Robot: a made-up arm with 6 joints.
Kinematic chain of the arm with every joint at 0, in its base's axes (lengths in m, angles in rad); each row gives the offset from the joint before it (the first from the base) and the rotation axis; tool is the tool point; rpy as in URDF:
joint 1: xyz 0 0 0.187 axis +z
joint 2: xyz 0 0 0 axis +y
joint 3: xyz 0.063 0 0.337 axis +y
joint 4: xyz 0.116 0 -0.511 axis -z
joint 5: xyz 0 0 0 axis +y
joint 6: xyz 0.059 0 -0.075 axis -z
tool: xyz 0 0 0 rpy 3.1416 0 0
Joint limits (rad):
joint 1: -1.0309..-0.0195
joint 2: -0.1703..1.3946
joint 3: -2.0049..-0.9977
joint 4: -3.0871..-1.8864
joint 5: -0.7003..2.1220
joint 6: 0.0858..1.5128
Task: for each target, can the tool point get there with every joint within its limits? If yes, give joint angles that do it. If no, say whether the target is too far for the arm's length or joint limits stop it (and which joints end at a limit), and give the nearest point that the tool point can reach.
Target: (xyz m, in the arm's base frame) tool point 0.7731 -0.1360 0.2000
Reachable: yes | joints -0.2660 0.6648 -1.7111 -2.0587 -0.3583 0.9307
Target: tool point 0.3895 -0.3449 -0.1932
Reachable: yes | joints -0.8626 0.9616 -1.2064 -2.1380 -0.4254 1.3408
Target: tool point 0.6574 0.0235 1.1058
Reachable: no: too far | nearest point 0.5278 -0.0128 0.9256 | short by 0.225 m
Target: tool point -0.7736 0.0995 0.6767
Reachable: no: joint limits stop it (at a limit: joint 1, joint 2, joint 3, joint 5) | nearest point 0.1040 -0.3411 0.9545 | short by 1.021 m
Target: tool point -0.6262 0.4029 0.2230
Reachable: no: joint limits stop it (at a limit: joint 1, joint 2, joint 3, joint 5) | nearest point 0.1648 0.0299 -0.3161 | short by 1.027 m
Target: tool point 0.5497 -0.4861 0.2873
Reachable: yes | joints -0.7119 0.2702 -1.2733 -2.7636 0.9224 1.3438
